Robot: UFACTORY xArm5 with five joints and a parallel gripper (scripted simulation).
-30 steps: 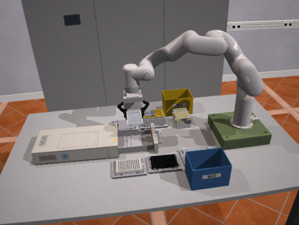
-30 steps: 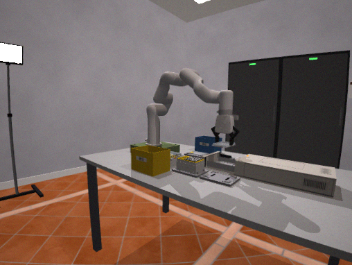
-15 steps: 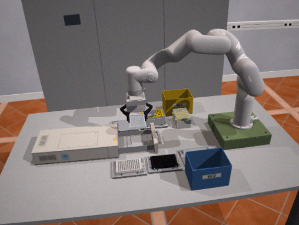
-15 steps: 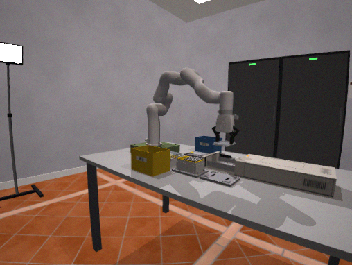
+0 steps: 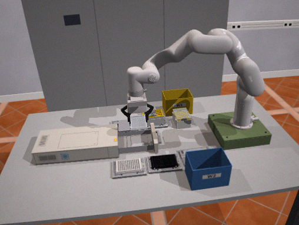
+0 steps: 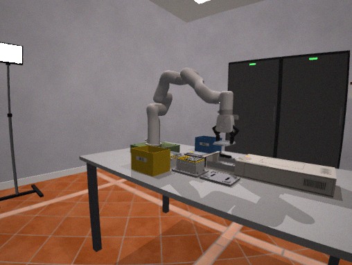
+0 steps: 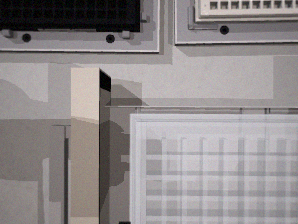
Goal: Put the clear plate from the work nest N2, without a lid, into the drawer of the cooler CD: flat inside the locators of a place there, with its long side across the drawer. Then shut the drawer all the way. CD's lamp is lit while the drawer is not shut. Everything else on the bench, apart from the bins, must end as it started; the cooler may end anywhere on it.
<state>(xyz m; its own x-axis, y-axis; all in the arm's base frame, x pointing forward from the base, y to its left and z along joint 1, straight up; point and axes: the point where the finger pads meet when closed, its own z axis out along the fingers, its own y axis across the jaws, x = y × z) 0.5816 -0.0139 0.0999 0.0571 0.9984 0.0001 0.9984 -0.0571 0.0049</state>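
Right now the drawer is 12 cm below my hand and 4 cm ahead of it. From my hand the other things lie so: beige cooler CD: 19 cm ahead, 12 cm below, 1 cm to the right; white plate: 18 cm to the left, 14 cm below, 8 cm ahead; clear plate: 1 cm below.
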